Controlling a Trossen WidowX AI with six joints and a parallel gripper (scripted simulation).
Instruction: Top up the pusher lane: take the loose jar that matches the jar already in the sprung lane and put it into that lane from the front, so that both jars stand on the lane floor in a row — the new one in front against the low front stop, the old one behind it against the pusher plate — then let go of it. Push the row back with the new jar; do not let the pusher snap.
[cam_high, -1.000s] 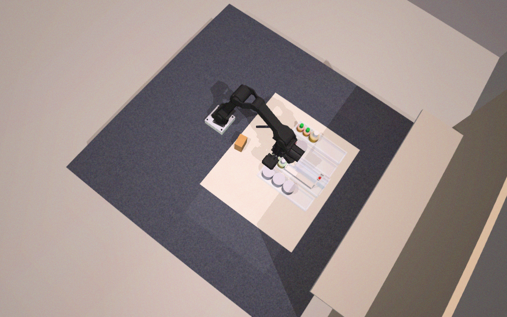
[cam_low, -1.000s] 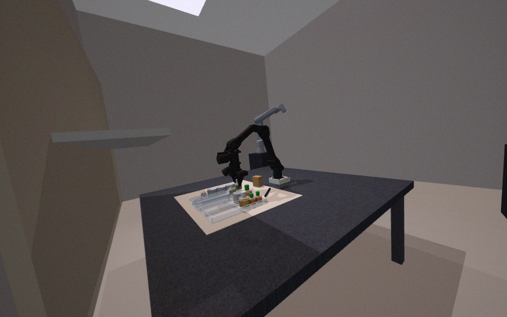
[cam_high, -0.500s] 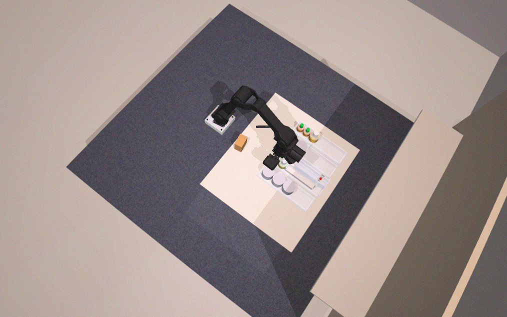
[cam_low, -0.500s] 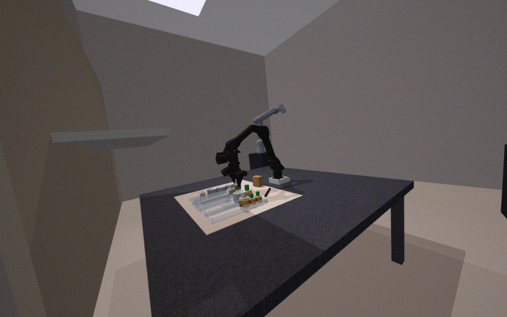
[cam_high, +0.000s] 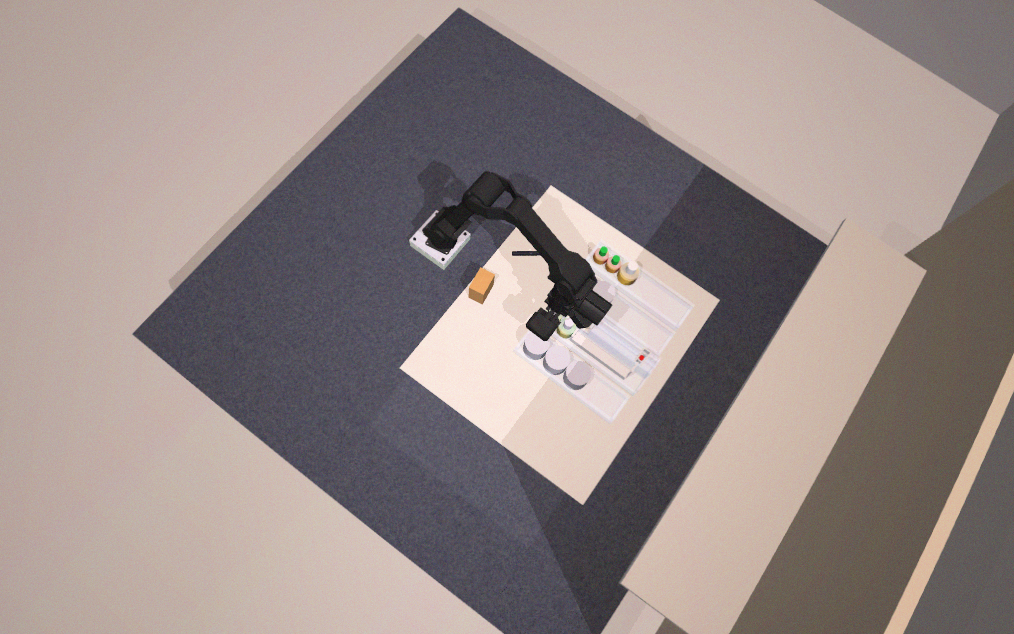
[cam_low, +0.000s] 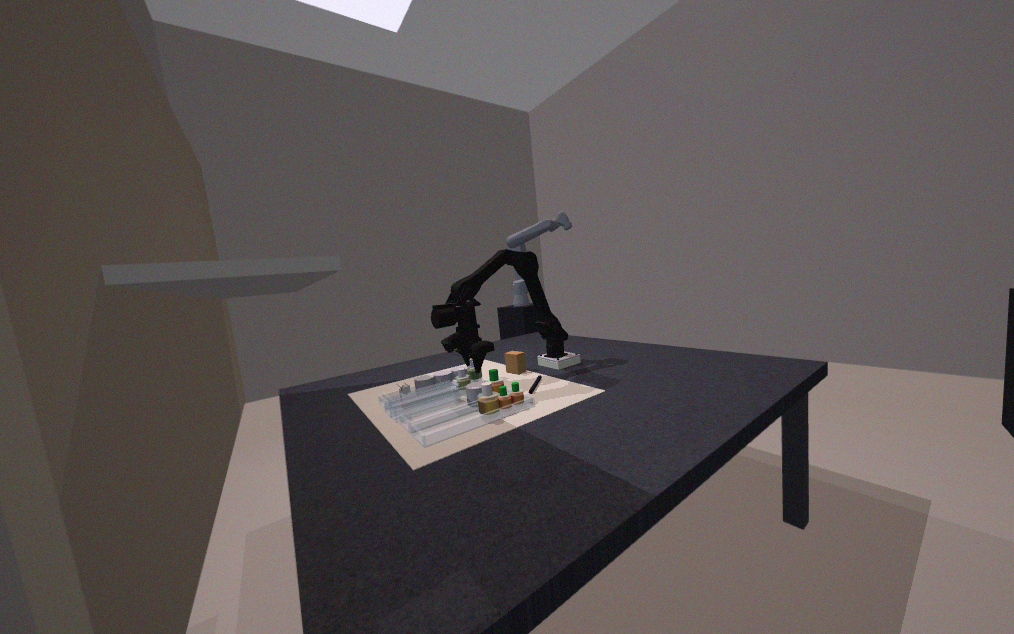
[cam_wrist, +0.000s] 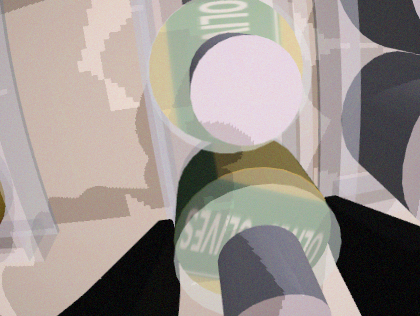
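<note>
Right now my gripper tip is 150 mm short of the sprung lane, 10 mm to the left of it and 30 mm above it. Round my gripper tip: orange box (190 mm behind, 10 mm to the right, 20 mm below); black rod (100 mm behind, 150 mm to the left, 50 mm below); red mark (230 mm ahead, 10 mm to the right, 20 mm above).
</note>
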